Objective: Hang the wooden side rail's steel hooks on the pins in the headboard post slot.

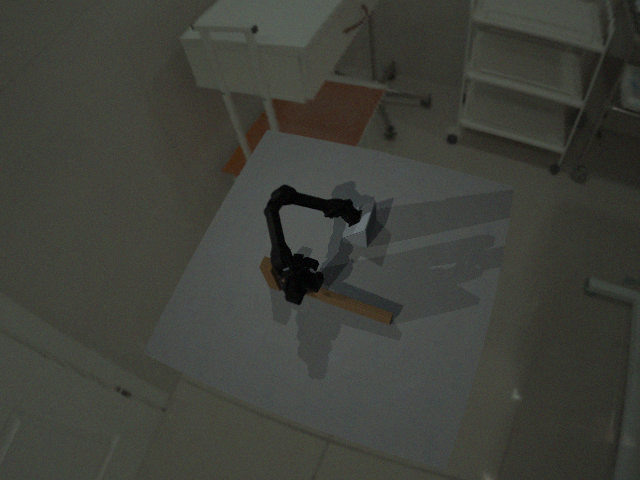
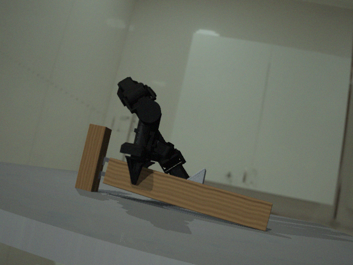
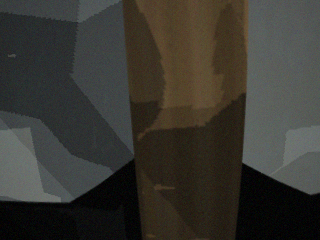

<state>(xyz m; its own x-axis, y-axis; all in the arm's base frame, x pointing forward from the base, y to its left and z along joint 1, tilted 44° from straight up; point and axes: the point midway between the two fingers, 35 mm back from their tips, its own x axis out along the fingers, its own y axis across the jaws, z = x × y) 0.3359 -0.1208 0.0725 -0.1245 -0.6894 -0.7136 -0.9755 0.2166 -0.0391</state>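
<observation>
The wooden headboard post is 130 mm to the right of my gripper tip, 40 mm above it and 20 mm behind it.
</observation>
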